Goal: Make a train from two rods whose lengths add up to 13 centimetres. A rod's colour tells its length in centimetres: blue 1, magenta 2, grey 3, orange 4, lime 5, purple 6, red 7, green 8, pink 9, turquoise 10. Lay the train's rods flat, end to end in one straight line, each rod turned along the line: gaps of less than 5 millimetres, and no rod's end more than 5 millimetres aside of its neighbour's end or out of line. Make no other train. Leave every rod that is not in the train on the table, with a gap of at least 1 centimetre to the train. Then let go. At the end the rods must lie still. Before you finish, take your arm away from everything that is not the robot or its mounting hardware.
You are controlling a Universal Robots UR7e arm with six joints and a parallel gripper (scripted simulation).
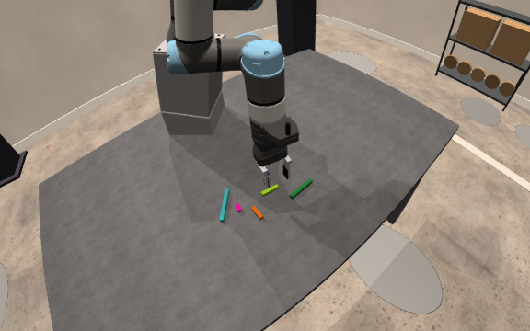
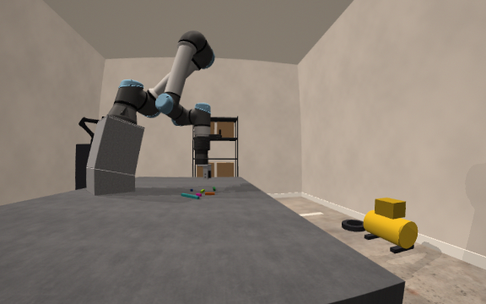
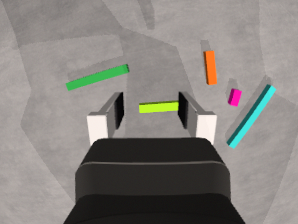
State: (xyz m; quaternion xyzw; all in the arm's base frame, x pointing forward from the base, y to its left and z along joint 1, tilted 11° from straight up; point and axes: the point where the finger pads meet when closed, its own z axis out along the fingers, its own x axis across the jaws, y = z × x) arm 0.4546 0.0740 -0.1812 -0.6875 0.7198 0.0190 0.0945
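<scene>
My hand is 20 mm past the lime rod, 10 mm to the left of it and 70 mm above it. Round my hand: green rod 20 mm ahead, 60 mm to the left, 70 mm below; then small blue rod 80 mm behind, 10 mm to the left, 70 mm below; then orange rod 30 mm ahead, 70 mm to the right, 70 mm below.
</scene>
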